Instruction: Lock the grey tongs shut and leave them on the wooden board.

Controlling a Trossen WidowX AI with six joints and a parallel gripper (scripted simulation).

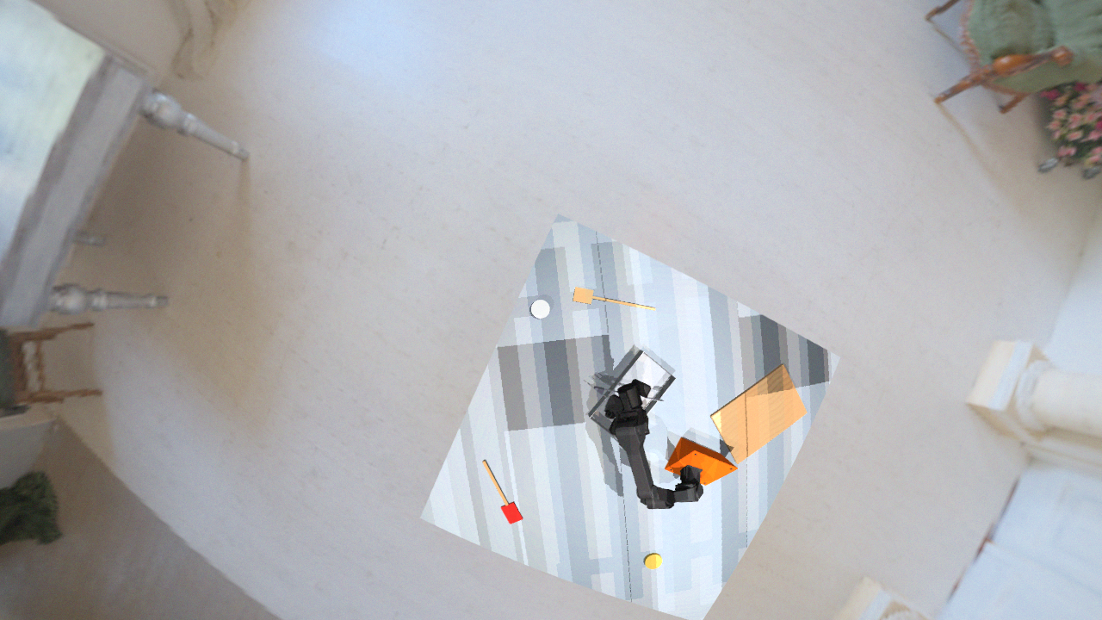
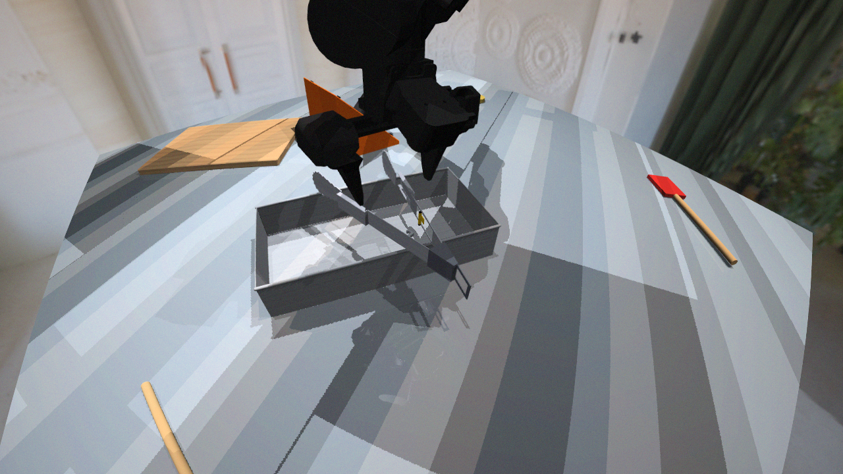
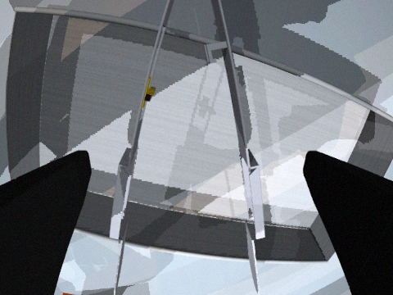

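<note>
My gripper tip is 4 cm past the grey roasting tin, 1 cm to the left of it and 8 cm above it. Also, from my gripper tip: wooden board 57 cm behind, 11 cm to the right, 10 cm below; white disc 38 cm ahead, 19 cm to the right, 9 cm below; red spatula 26 cm ahead, 53 cm to the left, 10 cm below.
</note>
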